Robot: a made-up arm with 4 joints. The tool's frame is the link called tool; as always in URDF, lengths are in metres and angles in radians.
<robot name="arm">
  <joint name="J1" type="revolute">
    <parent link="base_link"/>
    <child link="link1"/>
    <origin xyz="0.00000 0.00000 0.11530" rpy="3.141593 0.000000 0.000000"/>
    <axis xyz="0 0 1"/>
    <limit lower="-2.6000" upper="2.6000" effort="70" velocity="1.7"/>
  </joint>
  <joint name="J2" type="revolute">
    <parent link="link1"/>
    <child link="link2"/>
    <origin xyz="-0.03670 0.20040 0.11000" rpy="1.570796 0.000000 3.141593"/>
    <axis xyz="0 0 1"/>
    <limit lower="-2.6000" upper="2.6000" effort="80" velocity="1.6"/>
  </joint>
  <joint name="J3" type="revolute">
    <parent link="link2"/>
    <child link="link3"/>
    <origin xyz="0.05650 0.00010 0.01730" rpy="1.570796 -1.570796 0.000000"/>
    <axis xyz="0 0 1"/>
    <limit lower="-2.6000" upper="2.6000" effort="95" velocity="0.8"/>
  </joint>
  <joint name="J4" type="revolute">
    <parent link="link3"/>
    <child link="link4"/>
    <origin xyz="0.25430 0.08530 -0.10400" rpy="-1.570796 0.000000 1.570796"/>
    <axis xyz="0 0 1"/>
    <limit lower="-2.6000" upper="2.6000" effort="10" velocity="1.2"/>
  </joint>
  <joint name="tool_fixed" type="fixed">
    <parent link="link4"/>
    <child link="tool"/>
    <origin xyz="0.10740 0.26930 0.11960" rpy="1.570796 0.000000 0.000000"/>
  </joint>
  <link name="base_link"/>
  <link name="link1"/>
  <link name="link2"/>
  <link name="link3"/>
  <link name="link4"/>
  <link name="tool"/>
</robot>
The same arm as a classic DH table. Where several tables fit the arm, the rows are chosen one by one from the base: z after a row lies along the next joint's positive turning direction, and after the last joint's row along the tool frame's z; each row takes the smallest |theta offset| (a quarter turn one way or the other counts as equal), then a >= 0, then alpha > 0; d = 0 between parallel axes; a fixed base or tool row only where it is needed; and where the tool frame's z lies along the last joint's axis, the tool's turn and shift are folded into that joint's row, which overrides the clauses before.
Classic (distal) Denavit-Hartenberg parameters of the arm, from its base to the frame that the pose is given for. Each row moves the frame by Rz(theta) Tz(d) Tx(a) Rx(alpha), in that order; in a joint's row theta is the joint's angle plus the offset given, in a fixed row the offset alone. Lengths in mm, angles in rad.
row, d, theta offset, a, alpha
base (fixed), 0.0, 0.0000, 0.0, 3.1416
J1, -5.3, 0.0000, -36.7, -1.5708
J2, 217.7, 0.0000, -56.5, -1.5708
J3, -104.1, 0.0000, 85.3, -1.5708
J4, -134.7, 0.0000, 107.4, 1.5708
tool (fixed), -269.3, 0.0000, 0.0, 0.0000
Joint limits (rad, base to tool): -2.6000..2.6000 -2.6000..2.6000 -2.6000..2.6000 -2.6000..2.6000

